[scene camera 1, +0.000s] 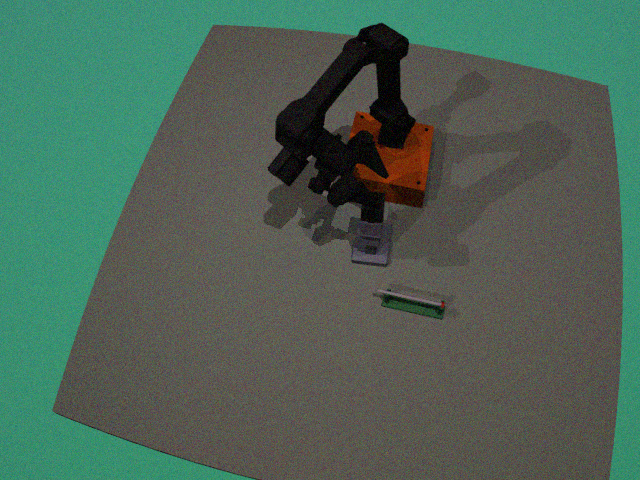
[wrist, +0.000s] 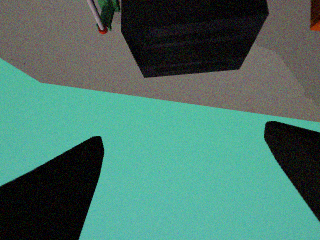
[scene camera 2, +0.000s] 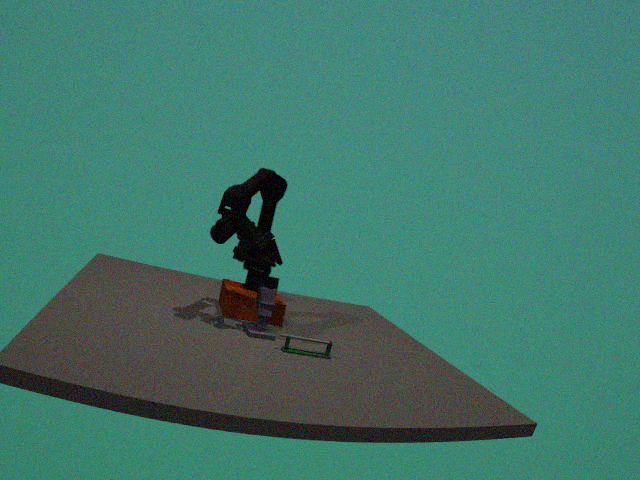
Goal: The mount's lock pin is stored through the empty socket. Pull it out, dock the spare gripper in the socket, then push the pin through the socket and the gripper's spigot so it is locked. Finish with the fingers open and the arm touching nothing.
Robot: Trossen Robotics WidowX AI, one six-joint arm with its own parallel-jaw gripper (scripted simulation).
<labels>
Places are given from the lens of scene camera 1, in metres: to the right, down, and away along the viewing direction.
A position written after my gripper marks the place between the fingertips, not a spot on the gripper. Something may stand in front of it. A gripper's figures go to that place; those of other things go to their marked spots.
my gripper (scene camera 1: 383, 191): 0.13, -0.10, 1.22
spare gripper (scene camera 1: 371, 218): 0.10, -0.04, 1.26
green rack (scene camera 1: 389, 301): 0.15, 0.13, 1.34
</labels>
